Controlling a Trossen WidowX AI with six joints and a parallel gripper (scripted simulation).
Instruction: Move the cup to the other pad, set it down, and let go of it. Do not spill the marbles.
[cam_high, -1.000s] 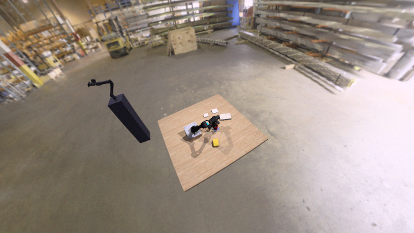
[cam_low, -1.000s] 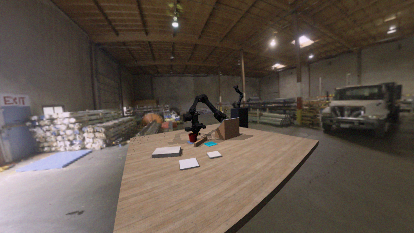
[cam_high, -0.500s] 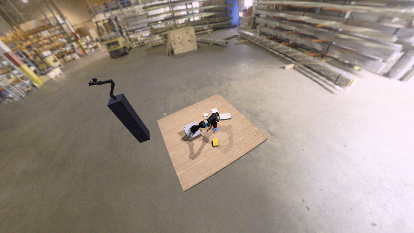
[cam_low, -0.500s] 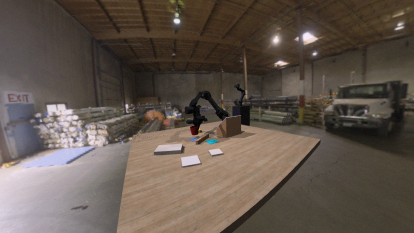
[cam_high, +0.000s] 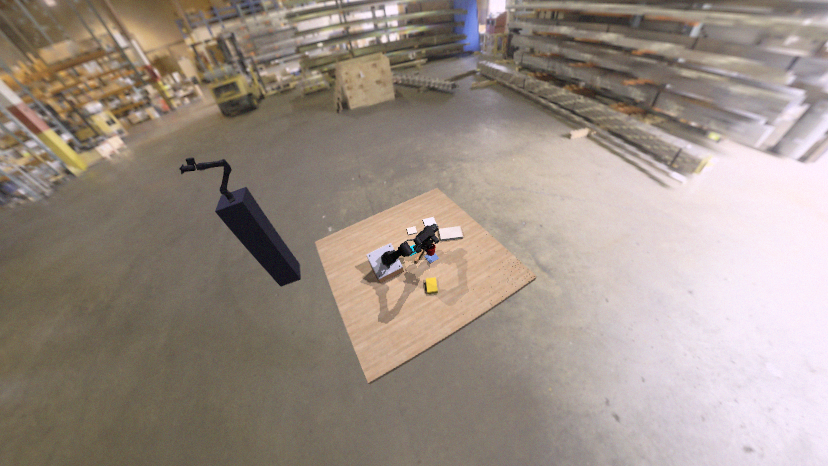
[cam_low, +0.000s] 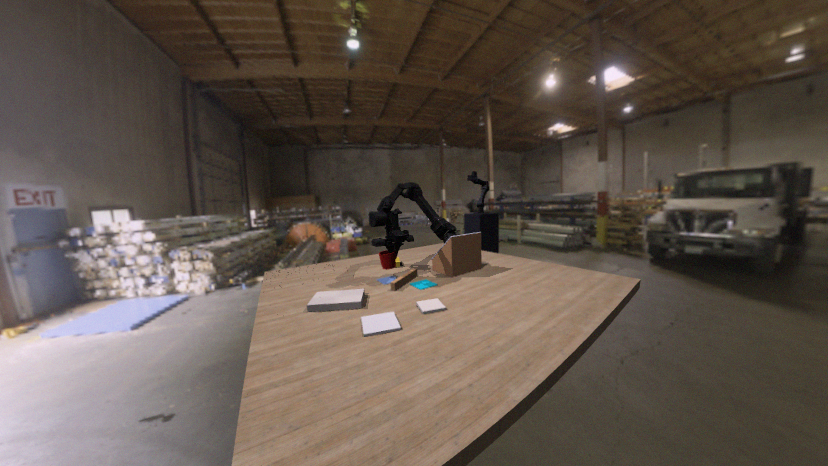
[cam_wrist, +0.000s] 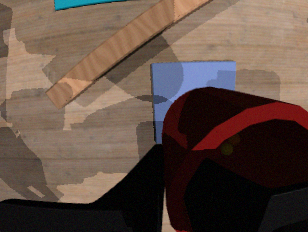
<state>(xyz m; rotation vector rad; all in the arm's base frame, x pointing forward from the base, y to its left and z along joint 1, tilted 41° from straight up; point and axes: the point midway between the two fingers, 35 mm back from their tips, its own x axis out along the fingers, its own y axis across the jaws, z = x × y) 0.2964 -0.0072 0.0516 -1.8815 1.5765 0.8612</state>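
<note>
The yellowish marble is 50 mm ahead of my gripper tip, 20 mm below it and 10 mm to the right of it. Also, from my gripper tip: wooden bar: 90 mm below, 70 mm to the left, 20 mm behind; then blue pad: 100 mm below, 30 mm ahead; then red cup: 30 mm ahead.
</note>
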